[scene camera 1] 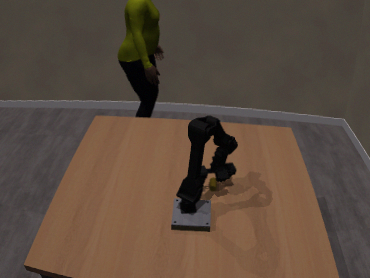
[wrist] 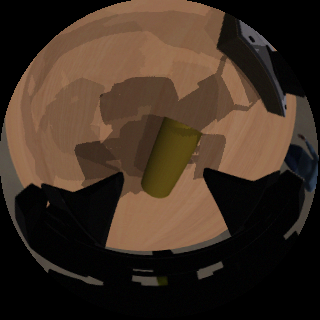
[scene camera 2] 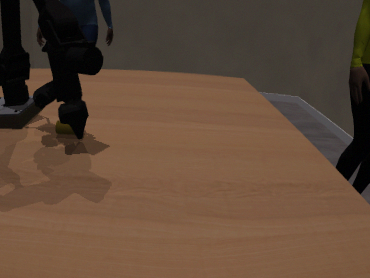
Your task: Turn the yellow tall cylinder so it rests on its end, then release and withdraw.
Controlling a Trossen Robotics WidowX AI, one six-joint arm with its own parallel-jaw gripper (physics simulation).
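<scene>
The yellow cylinder lies on its side on the table. In the wrist view it is slightly slanted, and its near end shows in the gap between the two fingertips, with space on both sides. My gripper is open and points down, low over the table, holding nothing. In scene camera 2 it hides one end of the cylinder. The exact height of the fingertips relative to the cylinder is hard to tell.
The arm's grey base plate stands near the cylinder on the wooden table. The arm's shadows fall around the cylinder. A person in a yellow top and one in blue stand beyond the table.
</scene>
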